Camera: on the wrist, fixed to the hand. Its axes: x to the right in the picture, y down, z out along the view.
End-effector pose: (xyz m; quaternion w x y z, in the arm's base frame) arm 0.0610 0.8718 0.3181 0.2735 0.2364 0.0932 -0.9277
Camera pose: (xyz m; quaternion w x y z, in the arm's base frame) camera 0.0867 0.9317 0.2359 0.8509 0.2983 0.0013 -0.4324
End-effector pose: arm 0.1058 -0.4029 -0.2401 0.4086 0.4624 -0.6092 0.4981
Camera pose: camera 0.1422 -0.3062 -0.2221 0.0353 -0.1803 -0.7533 0.6315
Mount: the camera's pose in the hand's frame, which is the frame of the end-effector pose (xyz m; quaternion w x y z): -0.0065 -0.0321 -0.0996 0.7045 -0.0805 0.0956 0.6986
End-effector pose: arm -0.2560 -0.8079 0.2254 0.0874 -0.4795 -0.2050 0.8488
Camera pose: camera -0.1695 -0.7549 0.1989 0.5504 0.5692 -0.1306 -0.5967
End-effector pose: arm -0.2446 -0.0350 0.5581 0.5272 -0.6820 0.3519 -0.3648
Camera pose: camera -0.3312 -0.0691 0.6063 0.5377 -0.2422 0.8041 0.0744
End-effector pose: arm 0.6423 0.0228 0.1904 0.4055 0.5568 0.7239 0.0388
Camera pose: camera 0.5550 0.0446 0.2442 0.2342 0.8616 0.1567 0.4221
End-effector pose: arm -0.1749 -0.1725 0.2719 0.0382 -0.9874 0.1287 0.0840
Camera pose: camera -0.1572 -0.1496 0.3727 0.1236 0.6168 -0.7773 -0.0018
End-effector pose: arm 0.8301 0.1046 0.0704 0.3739 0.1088 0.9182 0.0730
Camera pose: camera 0.7600 0.0667 0.1385 0.1334 0.6810 0.6007 0.3969
